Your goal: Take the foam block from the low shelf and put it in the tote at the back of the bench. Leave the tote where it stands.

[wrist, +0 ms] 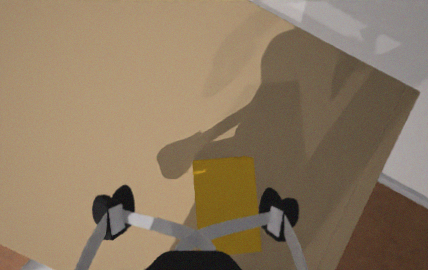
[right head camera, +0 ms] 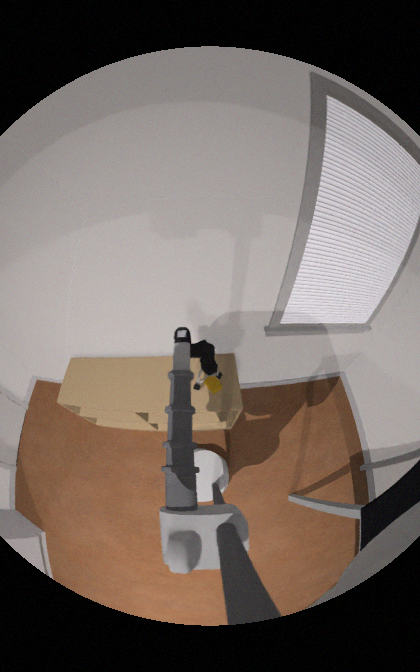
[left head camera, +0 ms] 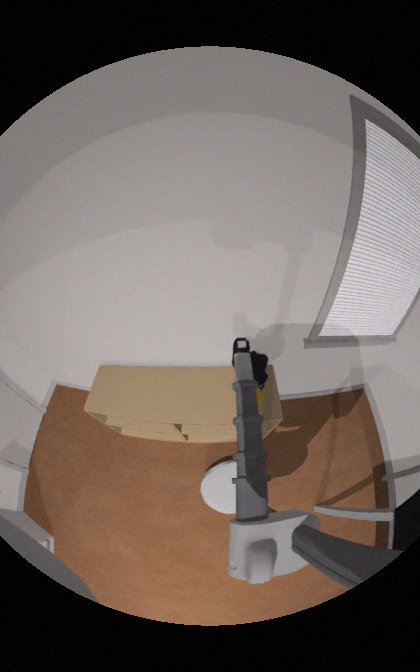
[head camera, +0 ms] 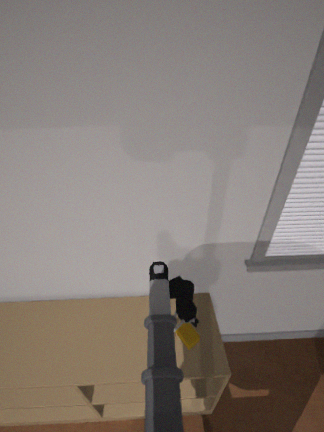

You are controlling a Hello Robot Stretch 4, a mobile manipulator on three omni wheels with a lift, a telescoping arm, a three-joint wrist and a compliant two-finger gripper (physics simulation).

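Frame: origin at the robot's base, x ahead, y left, z up, level; millimetres.
Seen in the pictures: gripper, fingertip midpoint: (wrist: 198, 203) (head camera: 181, 332).
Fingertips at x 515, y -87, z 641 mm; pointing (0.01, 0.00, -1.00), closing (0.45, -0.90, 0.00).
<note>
A point is followed by its place in that frame.
The yellow foam block (head camera: 188, 335) @(x 507, y -116, z 628 mm) (left head camera: 260, 396) (right head camera: 214, 384) (wrist: 227, 190) @(x 536, y -108, z 628 mm) lies flat on the top of the low tan shelf (head camera: 75, 340) @(x 528, y 382, z 583 mm) (left head camera: 160, 390) (right head camera: 120, 380) (wrist: 100, 100) @(x 554, y 58, z 583 mm), near its right end. My gripper (right head camera: 208, 380) (wrist: 198, 203) @(x 515, y -87, z 641 mm) is open, its two dark pads wide apart, and nothing is held. In the wrist view the block shows between the fingers, closer to the right one, and its near part is crossed by the finger links. The gap in height between fingers and block is hard to tell. The tote and the bench do not show.
A plain wall (head camera: 100, 200) @(x 768, y 212, z 1154 mm) stands behind the shelf, with a blinded window (head camera: 300, 210) @(x 752, y -582, z 1085 mm) at the right. Below the arm (left head camera: 248, 435) (right head camera: 180, 430) is a white round shape (left head camera: 217, 487) (right head camera: 210, 472). A pale bar (left head camera: 355, 513) (right head camera: 325, 506) shows at the lower right.
</note>
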